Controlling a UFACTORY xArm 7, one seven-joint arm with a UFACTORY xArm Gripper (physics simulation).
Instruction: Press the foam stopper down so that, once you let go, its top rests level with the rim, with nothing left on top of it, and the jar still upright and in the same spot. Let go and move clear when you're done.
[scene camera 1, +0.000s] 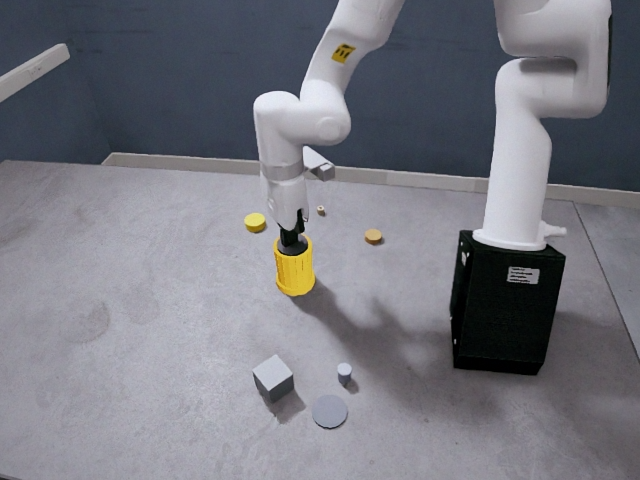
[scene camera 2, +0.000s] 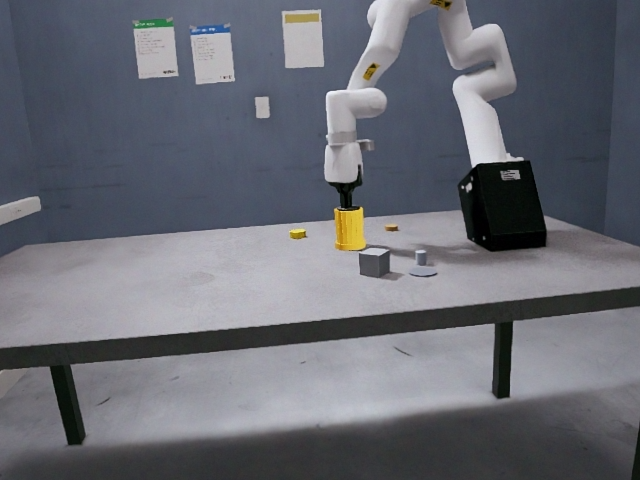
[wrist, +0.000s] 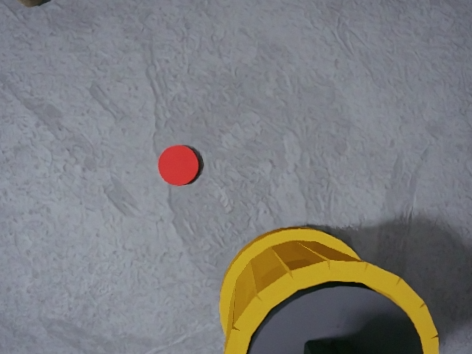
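The yellow ribbed jar (scene camera 1: 294, 273) (scene camera 2: 349, 229) (wrist: 330, 272) stands upright on the table. The dark grey foam stopper (scene camera 1: 293, 250) (scene camera 2: 354, 208) (wrist: 310, 320) sits in its mouth, with its top close to the height of the rim; the exact level is hard to tell. My gripper (scene camera 1: 290, 243) (scene camera 2: 346, 207) (wrist: 327, 347) is shut and empty, pointing down with its fingertips at the stopper's top, apparently touching it. The fingers hide part of the stopper, and its near part is cut off in the wrist view.
A yellow disc (scene camera 1: 254, 222) (scene camera 2: 297, 234), an orange disc (scene camera 1: 373, 236) (scene camera 2: 391, 227) and a small tan piece (scene camera 1: 320, 210) lie behind the jar. A grey cube (scene camera 1: 273, 378) (scene camera 2: 374, 262), small cylinder (scene camera 1: 344, 374) (scene camera 2: 420, 257) and flat disc (scene camera 1: 329, 411) (scene camera 2: 423, 271) are in front. A red disc (wrist: 178, 165) lies nearby.
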